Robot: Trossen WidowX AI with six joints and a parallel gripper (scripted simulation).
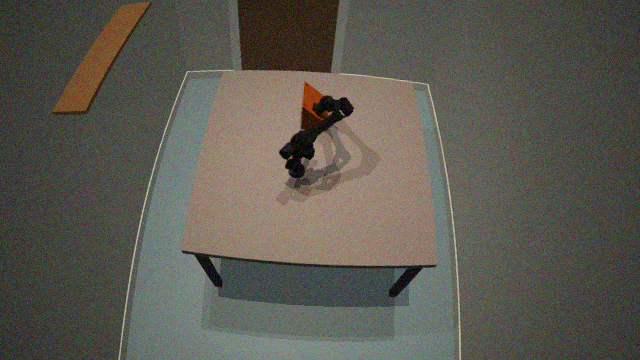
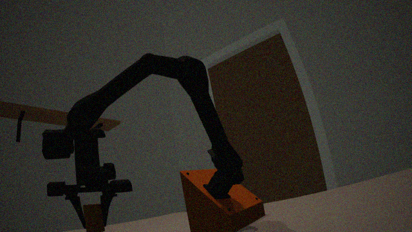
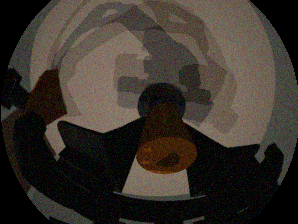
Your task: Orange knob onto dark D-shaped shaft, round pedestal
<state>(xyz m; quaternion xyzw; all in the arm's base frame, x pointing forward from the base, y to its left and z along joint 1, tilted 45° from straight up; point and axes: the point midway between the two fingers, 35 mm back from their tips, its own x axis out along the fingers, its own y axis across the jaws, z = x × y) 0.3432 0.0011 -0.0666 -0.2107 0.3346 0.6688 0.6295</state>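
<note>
My gripper tip is now 2 cm below the orange knob. Round my gripper tip: dark round pedestal 4 cm below.
</note>
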